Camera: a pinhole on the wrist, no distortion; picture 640 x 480 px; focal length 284.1 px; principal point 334.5 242.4 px. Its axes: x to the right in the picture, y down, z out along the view. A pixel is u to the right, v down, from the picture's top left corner.
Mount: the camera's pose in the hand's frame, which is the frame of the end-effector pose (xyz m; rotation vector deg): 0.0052 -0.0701 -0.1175 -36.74 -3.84 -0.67
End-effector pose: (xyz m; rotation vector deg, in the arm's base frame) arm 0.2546 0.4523 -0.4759 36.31 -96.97 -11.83
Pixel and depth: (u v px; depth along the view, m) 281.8 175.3 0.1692
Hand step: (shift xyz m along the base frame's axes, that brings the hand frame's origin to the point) -0.0337 0.0100 -0.0415
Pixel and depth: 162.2 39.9 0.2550
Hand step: -0.1406 -0.0047 -0.2176
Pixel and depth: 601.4 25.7 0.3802
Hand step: -0.3747 -0.3082 0.1598
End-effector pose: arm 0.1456 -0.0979 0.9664 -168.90 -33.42 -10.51
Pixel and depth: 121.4 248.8 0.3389
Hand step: -0.1812 -0.2040 -0.1828
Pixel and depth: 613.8 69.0 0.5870
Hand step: 0.5474 0.2897 -0.5170
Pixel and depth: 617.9 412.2 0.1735
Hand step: 0.1999 -0.0498 0.0411
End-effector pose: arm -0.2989 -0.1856 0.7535 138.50 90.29 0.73
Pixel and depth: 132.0 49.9 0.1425
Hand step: -0.0944 -0.0827 -0.0454
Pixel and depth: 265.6 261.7 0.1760
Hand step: 0.0222 -0.0623 0.0030
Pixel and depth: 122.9 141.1 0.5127
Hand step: -0.0378 -0.4819 -0.2913
